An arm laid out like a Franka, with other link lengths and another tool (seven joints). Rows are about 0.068 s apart.
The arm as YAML. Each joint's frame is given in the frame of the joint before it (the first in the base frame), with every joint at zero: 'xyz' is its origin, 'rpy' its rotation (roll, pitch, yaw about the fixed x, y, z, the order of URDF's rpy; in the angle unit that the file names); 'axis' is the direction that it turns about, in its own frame. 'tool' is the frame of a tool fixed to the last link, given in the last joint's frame.
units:
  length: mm
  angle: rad
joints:
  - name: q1
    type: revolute
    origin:
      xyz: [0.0, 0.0, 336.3]
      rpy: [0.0, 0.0, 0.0]
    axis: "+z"
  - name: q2
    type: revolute
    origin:
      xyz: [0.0, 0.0, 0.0]
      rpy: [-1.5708, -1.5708, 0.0]
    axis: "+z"
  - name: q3
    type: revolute
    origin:
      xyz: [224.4, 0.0, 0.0]
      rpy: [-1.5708, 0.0, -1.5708]
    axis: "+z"
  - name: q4
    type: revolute
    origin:
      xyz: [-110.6, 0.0, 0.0]
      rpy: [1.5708, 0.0, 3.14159]
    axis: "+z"
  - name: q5
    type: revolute
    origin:
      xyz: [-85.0, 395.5, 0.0]
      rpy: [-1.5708, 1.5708, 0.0]
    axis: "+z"
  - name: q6
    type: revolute
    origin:
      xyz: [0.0, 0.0, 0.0]
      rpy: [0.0, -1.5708, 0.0]
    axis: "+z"
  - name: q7
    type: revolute
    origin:
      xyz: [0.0, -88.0, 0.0]
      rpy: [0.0, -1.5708, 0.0]
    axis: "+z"
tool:
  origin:
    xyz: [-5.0, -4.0, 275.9]
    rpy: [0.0, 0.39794, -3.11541]
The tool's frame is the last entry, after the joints.
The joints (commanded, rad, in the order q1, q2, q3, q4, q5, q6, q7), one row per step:
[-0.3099, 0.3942, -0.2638, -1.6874, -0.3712, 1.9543, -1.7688]
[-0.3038, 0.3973, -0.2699, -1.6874, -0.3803, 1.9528, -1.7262]
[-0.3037, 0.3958, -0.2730, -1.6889, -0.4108, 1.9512, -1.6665]
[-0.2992, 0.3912, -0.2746, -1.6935, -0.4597, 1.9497, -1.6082]
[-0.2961, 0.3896, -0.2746, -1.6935, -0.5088, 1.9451, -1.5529]
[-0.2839, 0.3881, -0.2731, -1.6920, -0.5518, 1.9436, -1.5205]
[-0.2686, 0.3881, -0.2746, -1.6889, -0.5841, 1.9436, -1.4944]
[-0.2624, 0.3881, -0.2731, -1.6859, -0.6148, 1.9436, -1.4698]
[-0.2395, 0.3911, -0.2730, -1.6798, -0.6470, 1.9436, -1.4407]
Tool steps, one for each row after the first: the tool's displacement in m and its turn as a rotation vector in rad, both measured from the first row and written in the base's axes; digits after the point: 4 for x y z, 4 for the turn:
[-0.0015, -0.0015, -0.0006, -0.0202, -0.0043, -0.0340]
[-0.0053, -0.0084, 0.0026, -0.0610, -0.0079, -0.0760]
[-0.0081, -0.0157, 0.0082, -0.1143, -0.0051, -0.1013]
[-0.0103, -0.0231, 0.0142, -0.1679, -0.0021, -0.1237]
[-0.0060, -0.0247, 0.0205, -0.2108, 0.0000, -0.1167]
[-0.0001, -0.0245, 0.0260, -0.2456, -0.0022, -0.1083]
[0.0033, -0.0267, 0.0310, -0.2775, -0.0048, -0.1056]
[0.0142, -0.0218, 0.0362, -0.3132, -0.0119, -0.0899]

